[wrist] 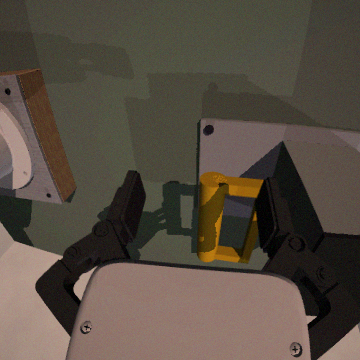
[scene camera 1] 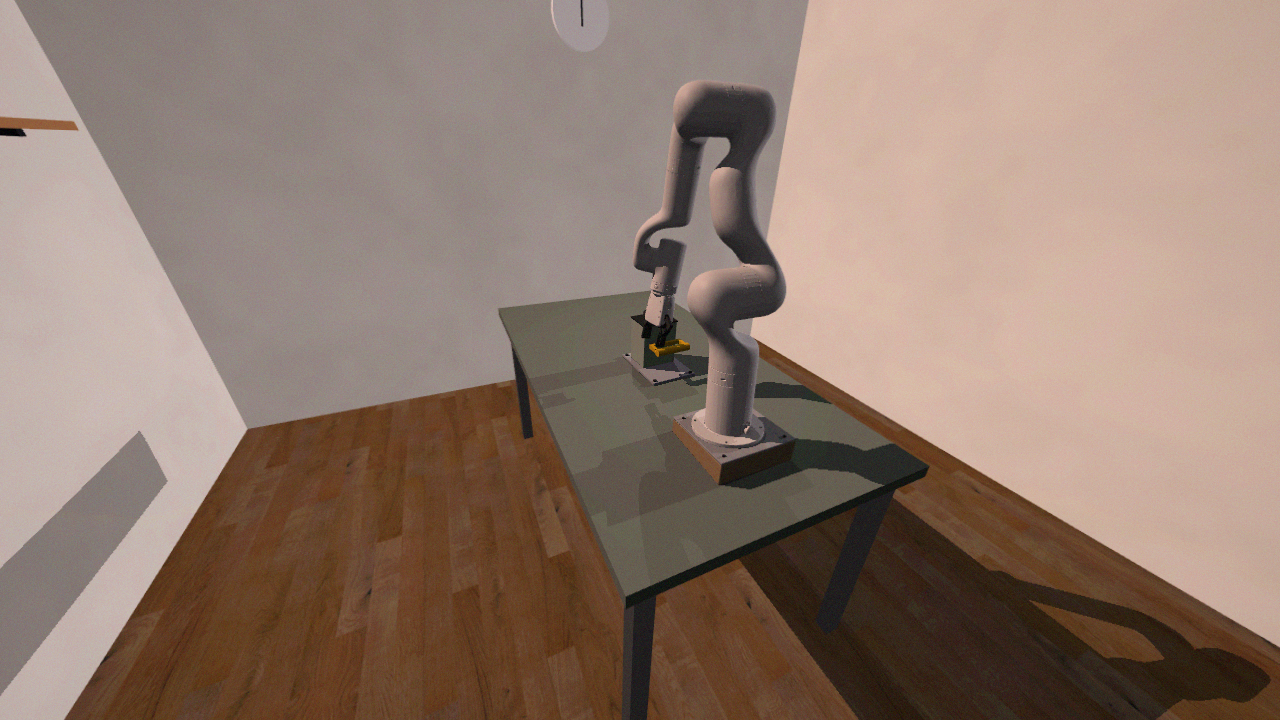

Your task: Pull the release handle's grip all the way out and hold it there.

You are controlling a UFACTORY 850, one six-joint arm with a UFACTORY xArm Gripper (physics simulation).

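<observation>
The yellow release handle (scene camera 1: 672, 349) (wrist: 209, 225) is a loop with a thick round grip bar and thinner side arms. It sticks out from the side of a dark green housing (scene camera 1: 638, 347) (wrist: 332, 185). My gripper (scene camera 1: 654, 334) (wrist: 199, 185) is open and holds nothing. In the wrist view the grip bar shows in the gap between the fingers, nearer the right finger. The right finger covers part of the handle's side arms. How deep the grip lies relative to the fingertips is hard to tell. The handle's inner end is hidden.
The housing stands on a grey base plate (scene camera 1: 663, 374) (wrist: 237, 142) with dark bolts at its corners. My arm's wooden-sided mounting block (scene camera 1: 756, 461) (wrist: 45, 135) stands on the green table (scene camera 1: 617, 483) (wrist: 165, 45), to the left in the wrist view.
</observation>
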